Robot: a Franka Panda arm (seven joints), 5 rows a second.
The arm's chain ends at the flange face. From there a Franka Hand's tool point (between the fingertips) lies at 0.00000 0.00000 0.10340 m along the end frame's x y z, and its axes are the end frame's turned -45 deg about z.
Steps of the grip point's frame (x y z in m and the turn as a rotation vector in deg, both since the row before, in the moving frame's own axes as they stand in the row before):
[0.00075 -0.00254 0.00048 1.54 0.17 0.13]
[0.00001 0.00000 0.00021 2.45 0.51 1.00]
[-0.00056 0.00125 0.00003 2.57 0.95 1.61]
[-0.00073 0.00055 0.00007 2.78 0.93 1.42]
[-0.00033 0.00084 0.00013 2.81 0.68 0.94]
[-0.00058 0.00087 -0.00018 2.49 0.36 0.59]
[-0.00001 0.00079 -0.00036 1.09 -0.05 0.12]
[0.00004 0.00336 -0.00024 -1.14 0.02 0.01]
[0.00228 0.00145 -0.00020 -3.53 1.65 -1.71]
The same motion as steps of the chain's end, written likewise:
[0.00048 -0.00014 0.00052 1.21 -0.97 0.13]
[0.00245 0.00379 0.00031 2.09 -1.37 1.00]
[0.00249 0.00580 0.00015 2.49 -1.15 1.61]
[0.00217 0.00567 0.00021 2.62 -1.31 1.42]
[0.00304 0.00530 0.00026 2.47 -1.51 0.94]
[0.00290 0.00467 -0.00008 2.02 -1.51 0.59]
[0.00200 0.00189 -0.00034 0.74 -0.81 0.12]
[0.00092 0.00092 -0.00022 -0.79 0.82 0.01]
[-0.00400 -0.00289 0.00004 -1.33 3.66 -1.71]

